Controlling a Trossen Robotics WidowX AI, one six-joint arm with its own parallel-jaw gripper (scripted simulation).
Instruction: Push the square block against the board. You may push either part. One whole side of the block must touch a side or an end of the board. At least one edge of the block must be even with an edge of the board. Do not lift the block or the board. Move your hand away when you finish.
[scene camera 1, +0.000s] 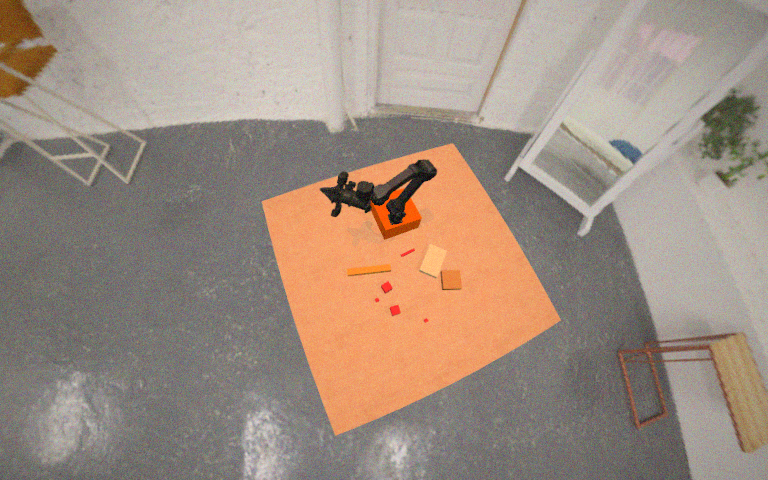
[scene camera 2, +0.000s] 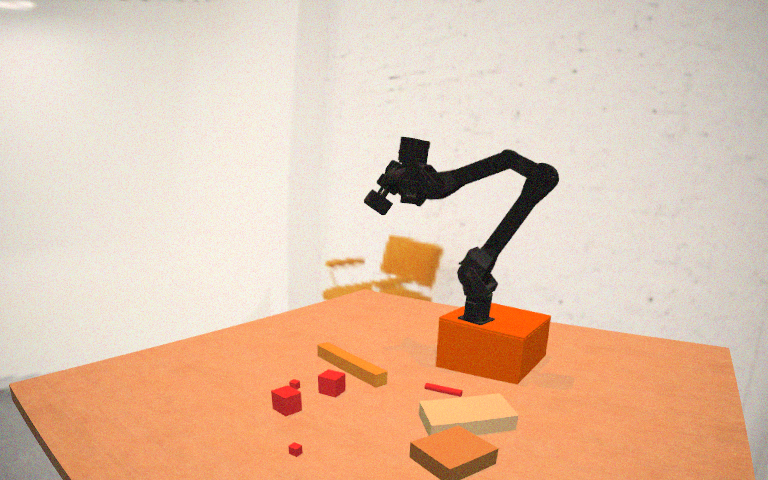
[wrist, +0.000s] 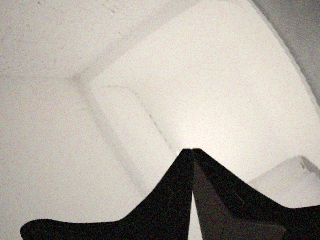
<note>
My gripper (scene camera 2: 386, 175) is shut, with nothing in its grasp. I also see a board (scene camera 2: 491, 413) and a long orange bar (scene camera 2: 363, 370).
My gripper also shows in scene camera 1 (scene camera 1: 320, 188) and in the wrist view (wrist: 190, 156). The wrist view does not show the board: it is out of frame. The wrist view does not show the long orange bar: it is out of frame.
</note>
